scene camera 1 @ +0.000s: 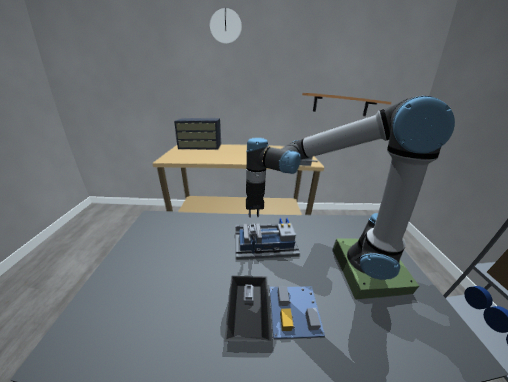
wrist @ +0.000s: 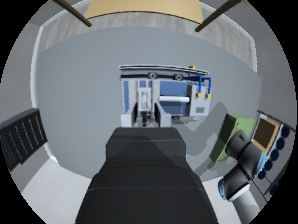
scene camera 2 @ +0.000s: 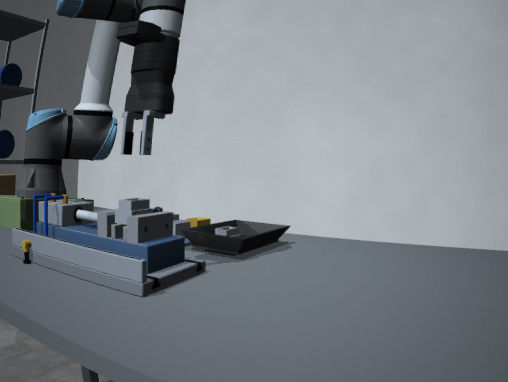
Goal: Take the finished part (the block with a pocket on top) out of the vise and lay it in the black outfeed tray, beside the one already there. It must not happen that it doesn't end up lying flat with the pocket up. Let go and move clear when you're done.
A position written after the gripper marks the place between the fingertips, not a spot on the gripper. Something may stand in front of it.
Observation:
In view: the gripper (scene camera 2: 135, 154) and a blue plate (scene camera 1: 300, 300).
The gripper shows as well in the wrist view (wrist: 145, 108).

